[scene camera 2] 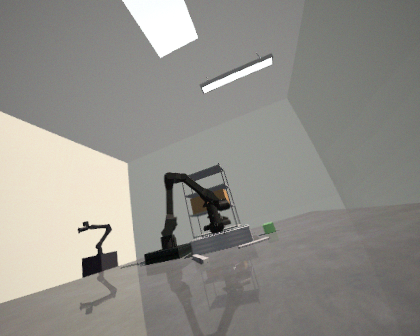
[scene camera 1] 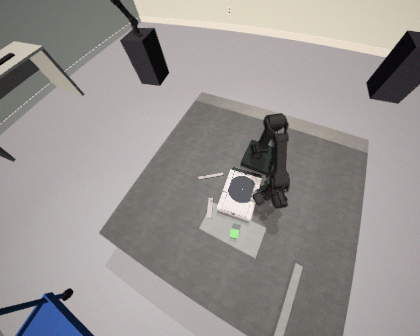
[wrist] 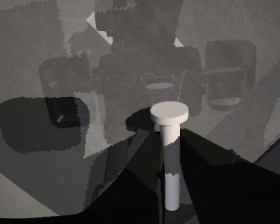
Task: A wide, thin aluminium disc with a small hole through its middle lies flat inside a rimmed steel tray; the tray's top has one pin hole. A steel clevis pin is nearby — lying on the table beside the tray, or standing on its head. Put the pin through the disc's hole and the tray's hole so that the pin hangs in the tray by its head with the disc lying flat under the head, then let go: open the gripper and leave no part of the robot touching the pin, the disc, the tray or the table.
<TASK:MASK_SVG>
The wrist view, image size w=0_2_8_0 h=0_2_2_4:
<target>my gripper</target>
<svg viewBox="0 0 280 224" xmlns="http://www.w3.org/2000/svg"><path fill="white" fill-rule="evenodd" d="M161 132L150 132L140 148L137 149L134 157L130 159L127 166L115 178L115 182L110 184L100 194L99 198L92 202L89 208L84 209L84 211L71 214L71 216L70 214L65 214L65 216L46 216L41 218L0 218L0 224L165 224L164 141L162 141ZM180 128L180 163L182 174L184 174L186 188L189 189L192 206L195 207L196 216L199 218L199 224L280 224L279 174L276 172L272 173L270 169L262 168L259 164L256 166L256 164L247 161L247 159L245 161L244 158L239 157L239 154L236 156L235 153L227 151L227 149L219 146L219 144L207 141L200 134L192 132L190 129Z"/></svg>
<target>steel clevis pin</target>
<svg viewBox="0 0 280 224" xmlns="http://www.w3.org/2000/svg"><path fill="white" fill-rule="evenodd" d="M156 103L151 107L150 111L152 121L160 123L162 141L164 141L165 207L167 211L176 211L180 206L180 123L184 122L187 118L187 111L189 109L187 109L185 104L177 102Z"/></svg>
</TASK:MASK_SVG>
